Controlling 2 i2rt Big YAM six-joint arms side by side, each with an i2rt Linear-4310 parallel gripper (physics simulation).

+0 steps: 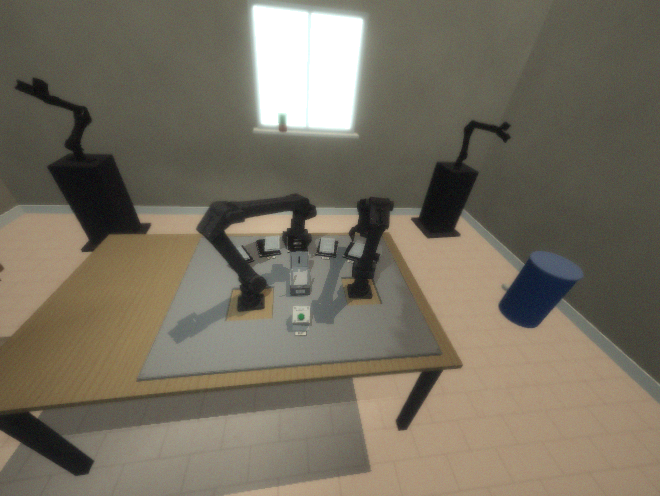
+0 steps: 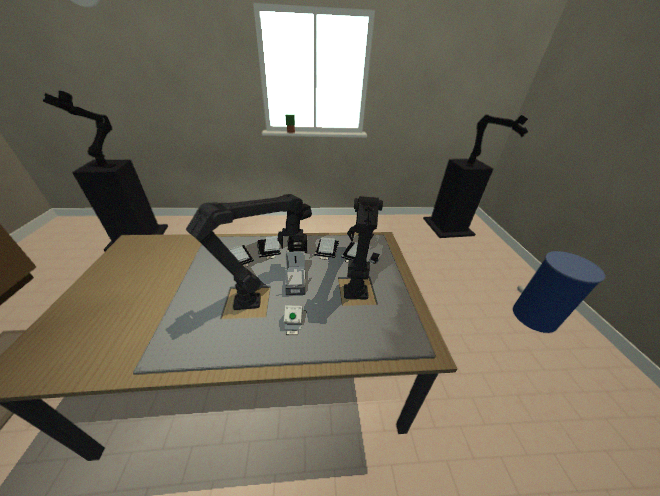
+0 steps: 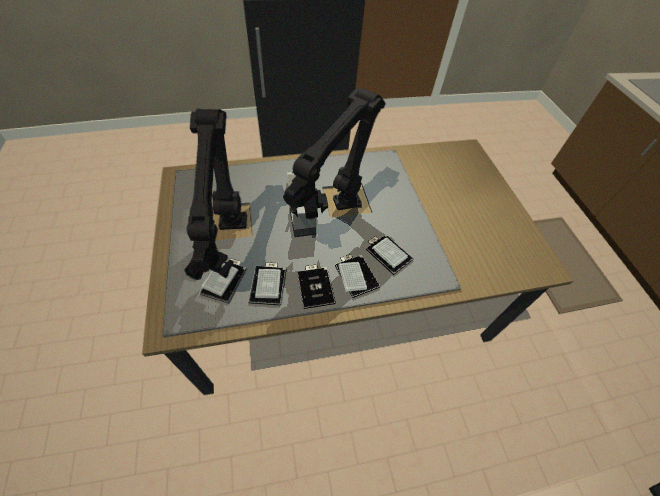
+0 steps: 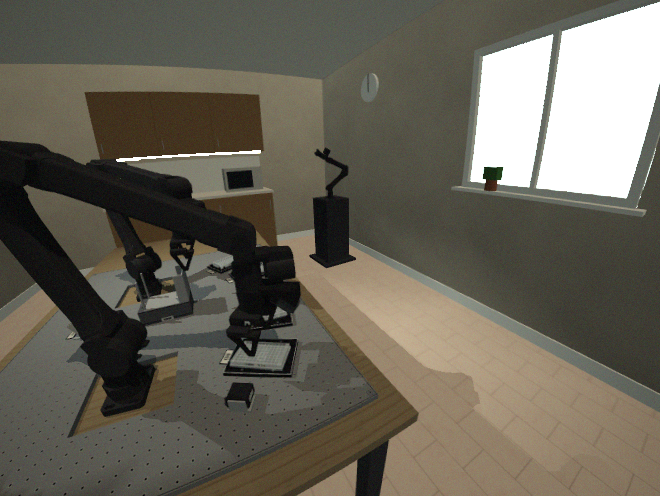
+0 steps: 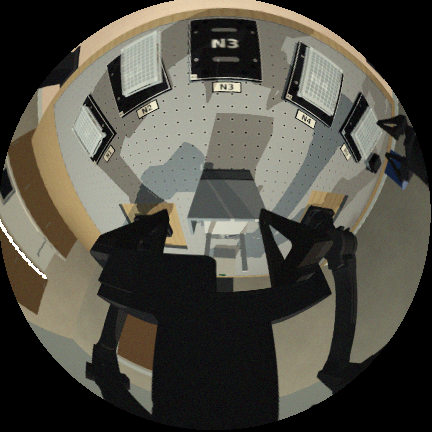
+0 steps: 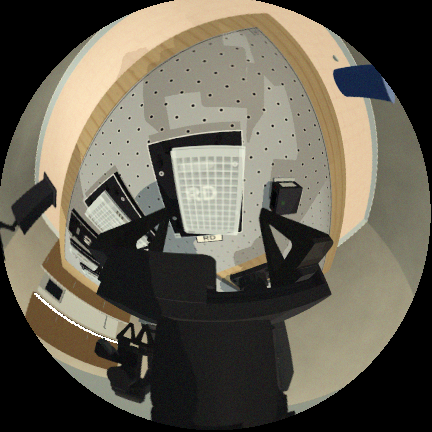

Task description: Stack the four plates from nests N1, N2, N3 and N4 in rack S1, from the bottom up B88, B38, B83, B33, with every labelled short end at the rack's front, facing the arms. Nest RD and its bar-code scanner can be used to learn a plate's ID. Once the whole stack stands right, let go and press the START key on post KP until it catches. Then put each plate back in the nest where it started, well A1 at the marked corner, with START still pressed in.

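Places are measured from the left arm's base along level axes (x ahead, y left, z up), in centimetres.
Where they show: left gripper, fingertip midpoint: (image 1: 296, 248) (image 2: 292, 248) (image 4: 187, 264) (image 5: 213, 213) (image 6: 138, 323); right gripper, fingertip midpoint: (image 1: 360, 243) (image 3: 215, 272) (image 4: 259, 341) (image 6: 213, 212); left arm's base, link origin: (image 1: 251, 303) (image 2: 247, 302) (image 3: 347, 201) (image 4: 150, 292); right arm's base, link origin: (image 1: 359, 292) (image 2: 355, 292) (image 3: 233, 221) (image 4: 131, 390) (image 5: 316, 217) (image 6: 251, 274).
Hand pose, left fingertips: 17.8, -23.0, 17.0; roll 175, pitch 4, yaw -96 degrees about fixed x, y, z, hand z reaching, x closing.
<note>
Things, the pixels of their top centre, and the offset from my left fingertips, as dx, dy, dz. "spot": a spot on its surface instead. Level surfaces: height alone.
- N2, top centre: (image 5: 134, 60) (image 3: 352, 274) (image 6: 80, 261) (image 1: 272, 241) (image 2: 272, 241) +24.4, +11.4, -11.6
- N4, top centre: (image 6: 111, 230) (image 5: 325, 79) (image 4: 264, 307) (image 3: 268, 281) (image 1: 327, 243) (image 2: 326, 243) +19.2, -21.1, -12.1
- Nest N3, top centre: (image 5: 224, 45) (image 6: 88, 245) (image 3: 315, 282) (image 1: 297, 243) (image 2: 297, 243) +23.3, -3.5, -13.5
- plate, top centre: (image 6: 208, 200) (image 4: 260, 350) (image 5: 371, 133) (image 3: 219, 276) (image 2: 357, 248) (image 1: 358, 248) +12.4, -38.7, -12.1
- Rack S1, top centre: (image 5: 225, 255) (image 4: 157, 274) (image 3: 302, 199) (image 1: 299, 261) (image 2: 294, 261) -9.4, -0.8, -0.9
- Post KP, top centre: (image 5: 221, 277) (image 1: 301, 311) (image 2: 292, 311) -34.2, +1.5, -7.3
- small black scanner, surface spot: (image 6: 287, 197) (image 4: 243, 389) spot: +5.9, -47.5, -12.3
- grey perforated mat, surface height: dz -15.6
- wooden table, surface height: dz -17.0
White plates lie in nests N1 (image 3: 391, 252) (image 5: 90, 131), N2 (image 3: 353, 275) (image 5: 142, 64) and N4 (image 3: 267, 282) (image 5: 317, 80); the N2 one looks offset on its black base. Nest N3 (image 5: 225, 67) holds no plate. Another plate (image 6: 210, 195) (image 4: 266, 356) lies in nest RD, toward one side. Rack S1 (image 1: 299, 290) (image 5: 227, 200) shows a pale surface inside; I cannot tell what it is. My left gripper (image 5: 213, 213) is open above the rack. My right gripper (image 6: 213, 212) is open above the RD plate. Post KP (image 2: 287, 309) carries a green START key; its pressed state is unclear.
The small black scanner (image 6: 287, 197) (image 4: 240, 395) stands beside nest RD. The grey perforated mat (image 1: 213, 352) lies on the wooden table (image 1: 85, 330). A blue cylinder (image 1: 538, 293) stands on the floor. Two black pedestals (image 1: 96, 197) (image 1: 448, 200) stand beyond the table.
</note>
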